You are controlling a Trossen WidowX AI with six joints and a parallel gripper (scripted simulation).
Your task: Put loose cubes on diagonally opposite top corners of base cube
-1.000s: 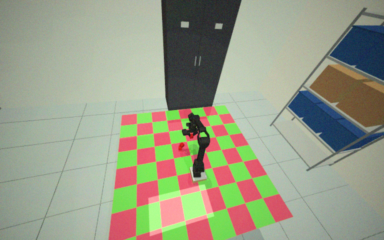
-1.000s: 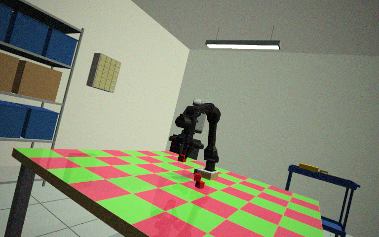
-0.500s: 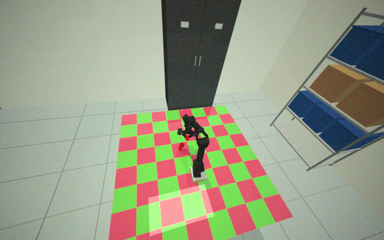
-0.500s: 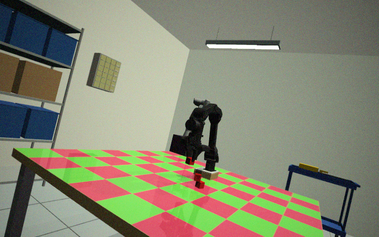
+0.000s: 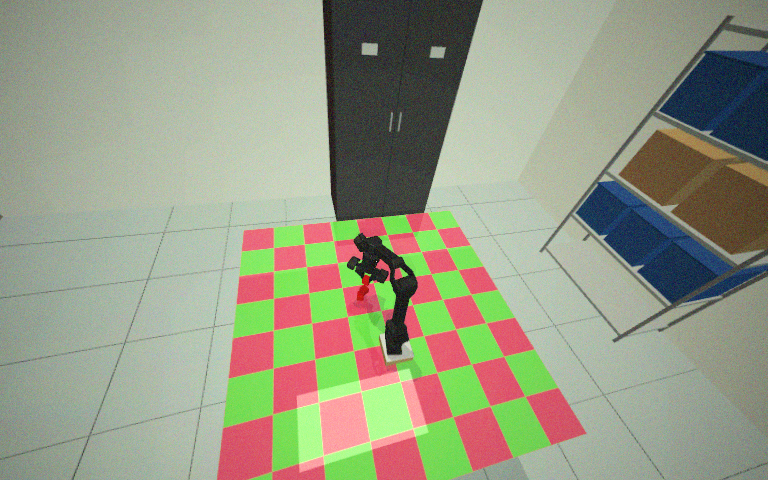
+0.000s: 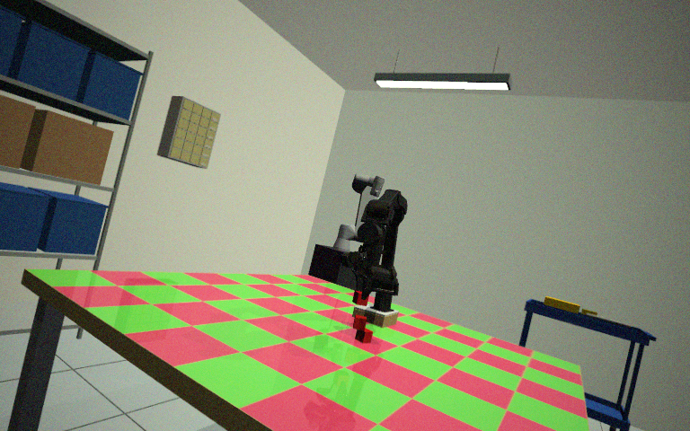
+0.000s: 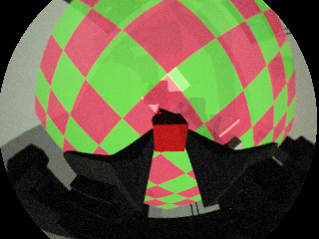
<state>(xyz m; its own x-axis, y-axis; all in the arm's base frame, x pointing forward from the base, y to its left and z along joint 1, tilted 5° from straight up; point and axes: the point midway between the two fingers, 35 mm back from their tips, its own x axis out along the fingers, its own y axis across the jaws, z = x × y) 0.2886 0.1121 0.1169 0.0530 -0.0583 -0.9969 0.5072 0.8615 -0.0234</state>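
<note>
Now: gripper tip 70 mm above the red cube, 10 mm to the right of it and 10 mm past it.
</note>
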